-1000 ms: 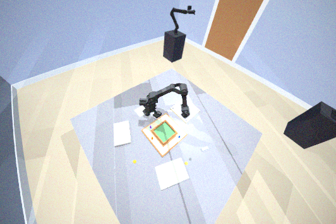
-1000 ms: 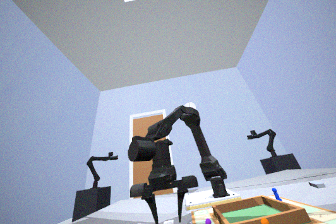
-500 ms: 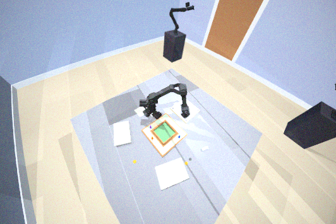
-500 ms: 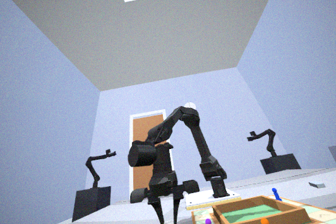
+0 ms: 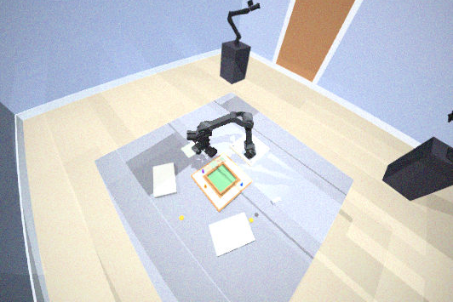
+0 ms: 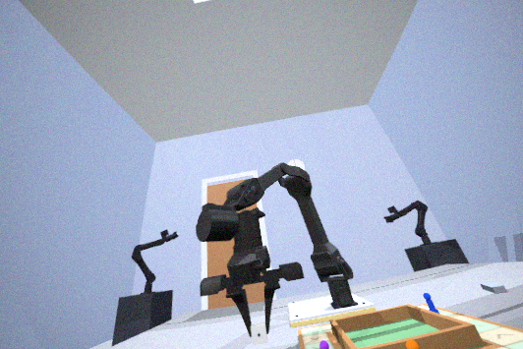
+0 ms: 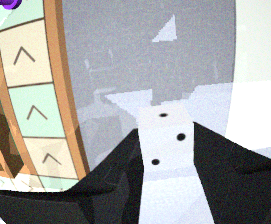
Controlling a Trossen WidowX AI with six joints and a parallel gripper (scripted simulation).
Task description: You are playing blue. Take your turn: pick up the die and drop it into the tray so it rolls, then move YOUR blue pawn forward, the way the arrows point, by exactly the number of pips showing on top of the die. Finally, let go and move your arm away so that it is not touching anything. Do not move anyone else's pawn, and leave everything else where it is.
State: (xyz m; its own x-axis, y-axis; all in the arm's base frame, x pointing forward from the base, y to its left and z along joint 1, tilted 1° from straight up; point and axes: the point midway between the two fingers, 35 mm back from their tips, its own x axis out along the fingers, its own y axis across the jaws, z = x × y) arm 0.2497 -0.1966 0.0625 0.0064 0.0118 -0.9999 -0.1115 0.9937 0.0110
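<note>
Now: the blue pawn 320 mm to the left of my gripper tip, 50 mm behind it and 10 mm below it. From my gripper tip the other things lie so: purple pawn (100 mm to the left, 90 mm ahead, 10 mm below); white die (right at my gripper tip); orange pawn (190 mm to the left, 130 mm ahead, 10 mm below).
</note>
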